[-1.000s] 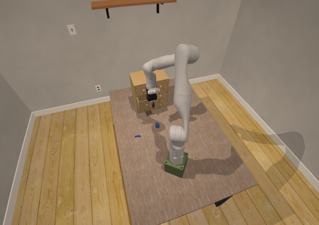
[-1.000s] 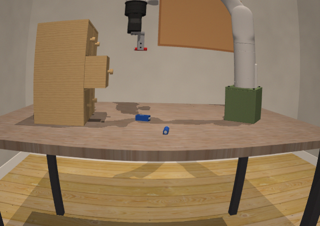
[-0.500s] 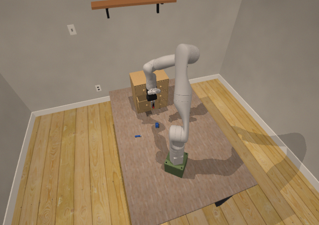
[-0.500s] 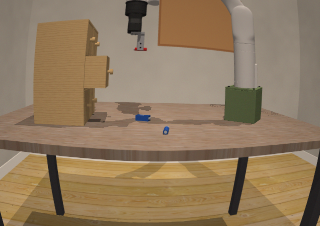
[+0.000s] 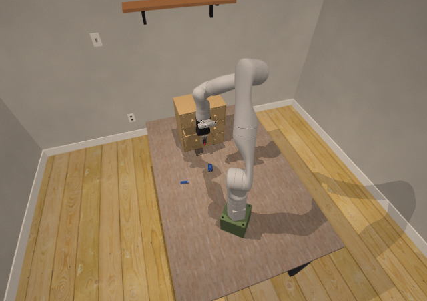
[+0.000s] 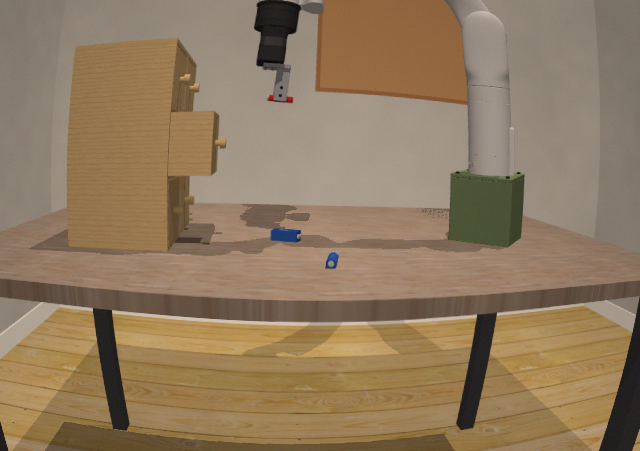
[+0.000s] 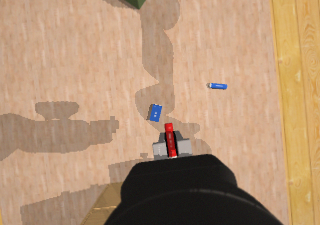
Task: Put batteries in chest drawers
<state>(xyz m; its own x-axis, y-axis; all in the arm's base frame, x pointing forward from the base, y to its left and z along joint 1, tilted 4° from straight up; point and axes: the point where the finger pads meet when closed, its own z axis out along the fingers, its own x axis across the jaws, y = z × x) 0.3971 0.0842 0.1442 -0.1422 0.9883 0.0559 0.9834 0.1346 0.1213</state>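
The red cylinder battery is 1 cm below my hand. Round my hand: blue AAA battery: 25 cm below, 15 cm to the left, 9 cm behind; then blue nine-volt battery: 25 cm below, 3 cm to the right, 3 cm behind.
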